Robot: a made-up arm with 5 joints.
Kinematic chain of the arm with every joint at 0, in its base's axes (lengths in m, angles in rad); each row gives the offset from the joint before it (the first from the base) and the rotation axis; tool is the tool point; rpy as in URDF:
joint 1: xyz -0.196 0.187 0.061 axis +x
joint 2: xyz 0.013 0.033 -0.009 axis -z
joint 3: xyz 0 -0.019 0.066 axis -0.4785 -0.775 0.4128
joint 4: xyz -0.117 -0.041 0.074 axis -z
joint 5: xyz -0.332 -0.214 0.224 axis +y
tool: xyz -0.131 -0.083 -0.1 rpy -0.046 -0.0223 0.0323
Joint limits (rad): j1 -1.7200..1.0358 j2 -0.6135..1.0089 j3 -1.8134..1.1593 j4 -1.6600..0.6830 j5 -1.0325..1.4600
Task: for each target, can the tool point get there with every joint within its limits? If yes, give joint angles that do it. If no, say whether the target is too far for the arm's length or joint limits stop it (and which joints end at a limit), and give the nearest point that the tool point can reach.
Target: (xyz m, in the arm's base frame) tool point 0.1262 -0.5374 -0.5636
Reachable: no: too far | nearest point 0.0181 -0.3757 -0.3771 | short by 0.269 m
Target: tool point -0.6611 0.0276 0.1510
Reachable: yes | joints -0.4163 0.8141 -0.9733 -1.1304 -0.7730
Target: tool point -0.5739 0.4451 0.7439
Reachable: yes | joints -0.3286 0.7312 -1.1672 0.2696 0.8026
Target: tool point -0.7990 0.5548 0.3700
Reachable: yes | joints -1.4930 0.6288 -1.2519 -0.5875 1.0157
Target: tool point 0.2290 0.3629 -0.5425
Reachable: no: joint limits stop it (at a limit: joint 1, joint 2, joint 4, joint 5) | nearest point 0.1082 0.0596 -0.4831 | short by 0.332 m
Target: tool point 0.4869 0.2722 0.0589
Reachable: no: joint limits stop it (at a limit: joint 1, joint 2, joint 4) | nearest point 0.2296 0.3768 0.2302 | short by 0.326 m
